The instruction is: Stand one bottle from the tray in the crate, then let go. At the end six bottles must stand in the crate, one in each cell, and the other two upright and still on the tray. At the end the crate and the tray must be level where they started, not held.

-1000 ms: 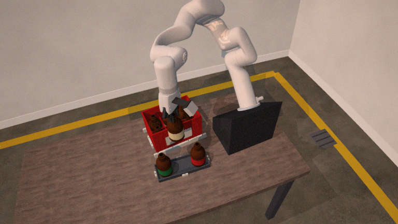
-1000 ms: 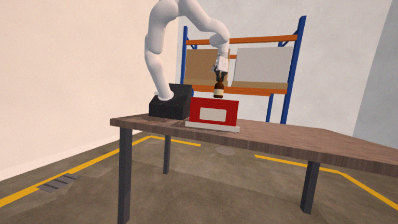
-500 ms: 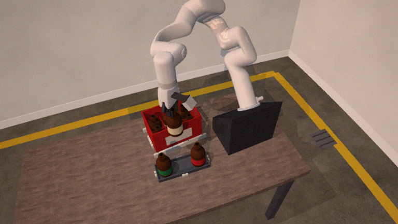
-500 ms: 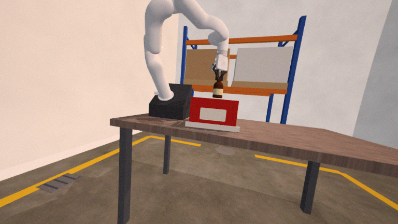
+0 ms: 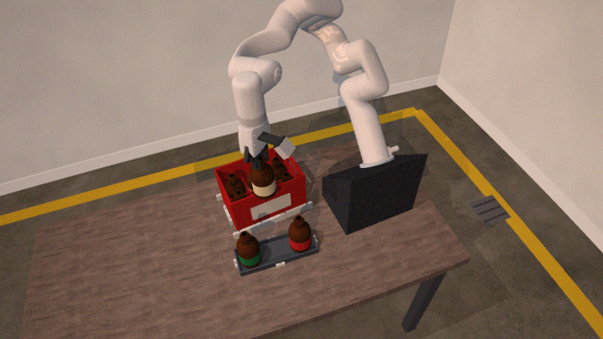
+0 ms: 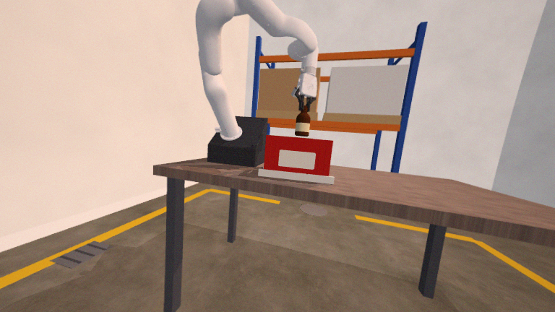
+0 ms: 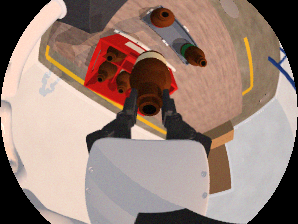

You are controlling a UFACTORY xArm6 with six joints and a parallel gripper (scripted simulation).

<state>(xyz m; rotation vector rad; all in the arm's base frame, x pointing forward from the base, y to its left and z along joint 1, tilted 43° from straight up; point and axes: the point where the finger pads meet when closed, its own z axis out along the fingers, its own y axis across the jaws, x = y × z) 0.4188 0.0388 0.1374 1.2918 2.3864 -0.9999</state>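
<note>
Now: the crate 20 mm behind my hand, 110 mm to the right of it and 250 mm below it. The rest, counted from my hand: red-labelled bottle (50 mm behind, 130 mm to the left, 250 mm below); green-label bottle (120 mm ahead, 100 mm to the left, 250 mm below); grey tray (30 mm ahead, 110 mm to the left, 320 mm below).
</note>
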